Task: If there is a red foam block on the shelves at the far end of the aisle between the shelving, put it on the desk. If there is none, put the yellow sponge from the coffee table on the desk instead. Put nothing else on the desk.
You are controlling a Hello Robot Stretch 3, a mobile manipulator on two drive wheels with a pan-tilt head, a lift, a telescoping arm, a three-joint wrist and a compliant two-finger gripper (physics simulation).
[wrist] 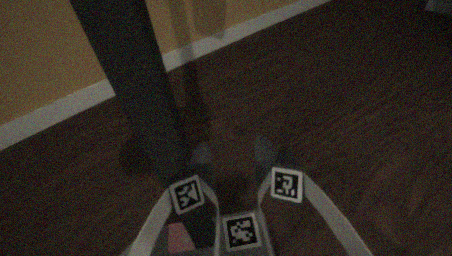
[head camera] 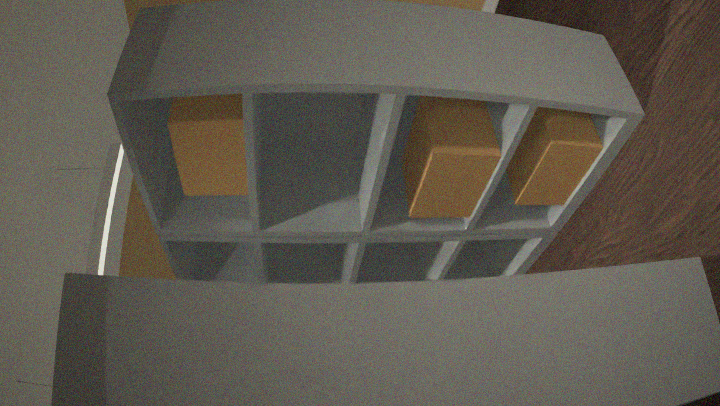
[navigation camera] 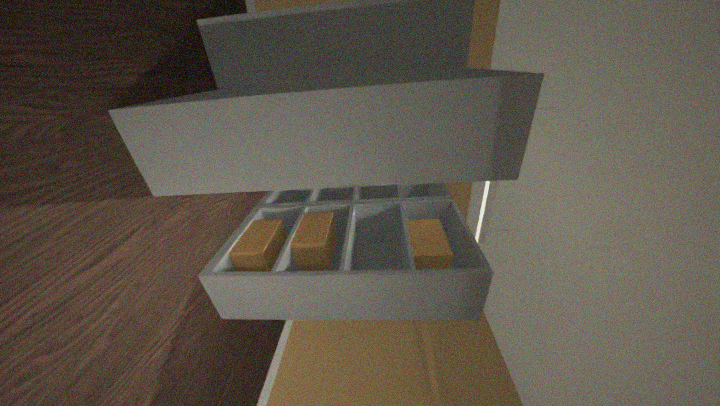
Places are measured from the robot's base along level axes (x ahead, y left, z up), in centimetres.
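Pixels of known places: gripper, fingertip midpoint: [wrist: 233, 155].
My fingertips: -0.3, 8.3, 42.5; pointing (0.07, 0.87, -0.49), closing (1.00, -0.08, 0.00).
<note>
Behind a point stands the place of what it marks, as x, y, z.
A grey shelving unit [head camera: 378, 55] @(166.5, -45.3, 103.5) [navigation camera: 352, 297] @(170.5, -51.7, 103.1) with square compartments shows sideways in the head and navigation views. Three of its compartments hold orange-brown boxes; one box [head camera: 214, 156] @(192.5, -15.5, 156.4) [navigation camera: 431, 242] @(187.8, -18.5, 159.9) is apart from the other two, with an empty compartment between. A second grey unit [head camera: 352, 342] @(119.5, 30.3, 117.2) [navigation camera: 322, 136] @(113.3, 40.2, 99.5) stands in front and hides part of the compartments. No red foam block, yellow sponge, coffee table or desk shows in these views. My gripper [wrist: 233, 155] @(-0.3, 8.3, 42.5) is open and empty above the dark floor in the wrist view.
Dark wood floor [head camera: 670, 151] @(144.4, -18.3, 0.0) [navigation camera: 100, 252] @(100.7, -8.6, 0.0) runs beside the units. An orange-yellow wall [navigation camera: 373, 363] @(266.2, -153.4, 110.0) [wrist: 40, 60] @(-64.0, 85.0, 26.1) stands behind. A dark post [wrist: 135, 75] rises left of my gripper. A pinkish patch [wrist: 180, 237] @(-11.1, 13.9, 16.1) shows at the bottom of the wrist view.
</note>
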